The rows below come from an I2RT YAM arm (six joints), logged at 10 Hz.
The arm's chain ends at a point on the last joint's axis. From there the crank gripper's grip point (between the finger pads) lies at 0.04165 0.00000 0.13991 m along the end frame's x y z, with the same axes.
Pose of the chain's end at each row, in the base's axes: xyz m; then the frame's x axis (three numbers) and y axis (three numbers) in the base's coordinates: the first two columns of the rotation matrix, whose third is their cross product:
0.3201 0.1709 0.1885 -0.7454 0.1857 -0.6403 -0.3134 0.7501 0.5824
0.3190 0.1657 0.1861 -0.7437 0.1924 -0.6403 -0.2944 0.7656 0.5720
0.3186 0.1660 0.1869 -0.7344 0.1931 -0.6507 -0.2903 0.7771 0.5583
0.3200 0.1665 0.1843 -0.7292 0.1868 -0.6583 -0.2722 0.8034 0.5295
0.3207 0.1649 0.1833 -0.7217 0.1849 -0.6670 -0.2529 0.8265 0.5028
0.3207 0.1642 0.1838 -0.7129 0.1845 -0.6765 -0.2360 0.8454 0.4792
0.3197 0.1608 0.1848 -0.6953 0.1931 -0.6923 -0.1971 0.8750 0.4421
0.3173 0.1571 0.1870 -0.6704 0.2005 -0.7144 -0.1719 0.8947 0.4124
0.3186 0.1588 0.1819 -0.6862 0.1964 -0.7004 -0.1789 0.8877 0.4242
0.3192 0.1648 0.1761 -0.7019 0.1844 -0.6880 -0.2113 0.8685 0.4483
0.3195 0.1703 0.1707 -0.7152 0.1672 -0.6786 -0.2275 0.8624 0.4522
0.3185 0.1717 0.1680 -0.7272 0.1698 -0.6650 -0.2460 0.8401 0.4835
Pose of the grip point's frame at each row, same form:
0.3714 0.2674 0.0917 -0.7454 0.1857 -0.6403 -0.3134 0.7501 0.5824
0.3720 0.2596 0.0877 -0.7437 0.1924 -0.6403 -0.2944 0.7656 0.5720
0.3738 0.2578 0.0878 -0.7344 0.1931 -0.6507 -0.2903 0.7771 0.5583
0.3775 0.2534 0.0820 -0.7292 0.1868 -0.6583 -0.2722 0.8034 0.5295
0.3808 0.2470 0.0786 -0.7217 0.1849 -0.6670 -0.2529 0.8265 0.5028
0.3834 0.2420 0.0774 -0.7129 0.1845 -0.6765 -0.2360 0.8454 0.4792
0.3874 0.2309 0.0762 -0.6953 0.1931 -0.6923 -0.1971 0.8750 0.4421
0.3904 0.2213 0.0781 -0.6704 0.2005 -0.7144 -0.1719 0.8947 0.4124
0.3887 0.2252 0.0724 -0.6862 0.1964 -0.7004 -0.1789 0.8877 0.4242
0.3851 0.2368 0.0676 -0.7019 0.1844 -0.6880 -0.2113 0.8685 0.4483
0.3822 0.2441 0.0615 -0.7152 0.1672 -0.6786 -0.2275 0.8624 0.4522
0.3779 0.2509 0.0607 -0.7272 0.1698 -0.6650 -0.2460 0.8401 0.4835

